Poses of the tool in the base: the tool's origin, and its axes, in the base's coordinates. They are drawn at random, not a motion.
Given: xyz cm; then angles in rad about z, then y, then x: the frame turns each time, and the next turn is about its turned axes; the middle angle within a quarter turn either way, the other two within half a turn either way.
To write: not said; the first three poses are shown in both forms.
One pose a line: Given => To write
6.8, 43.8, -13.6, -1.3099, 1.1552, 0.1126 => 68, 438, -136, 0.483, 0.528, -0.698, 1.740
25.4, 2.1, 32.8, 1.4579, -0.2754, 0.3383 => 254, 21, 328, 0.306, 0.014, 0.952, 1.554
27.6, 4.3, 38.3, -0.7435, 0.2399, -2.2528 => 276, 43, 383, -0.908, 0.415, -0.060, 2.237
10.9, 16.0, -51.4, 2.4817, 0.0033, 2.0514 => 109, 160, -514, 0.280, 0.821, 0.497, 2.801
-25.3, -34.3, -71.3, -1.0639, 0.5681, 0.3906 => -253, -343, -713, 0.483, 0.229, -0.845, 1.340
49.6, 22.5, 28.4, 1.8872, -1.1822, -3.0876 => 496, 225, 284, -0.536, -0.769, -0.349, 2.176
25.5, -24.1, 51.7, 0.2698, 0.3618, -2.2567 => 255, -241, 517, -0.970, -0.047, 0.237, 2.328
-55.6, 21.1, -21.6, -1.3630, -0.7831, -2.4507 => -556, 211, -216, -0.757, 0.448, -0.476, 3.108
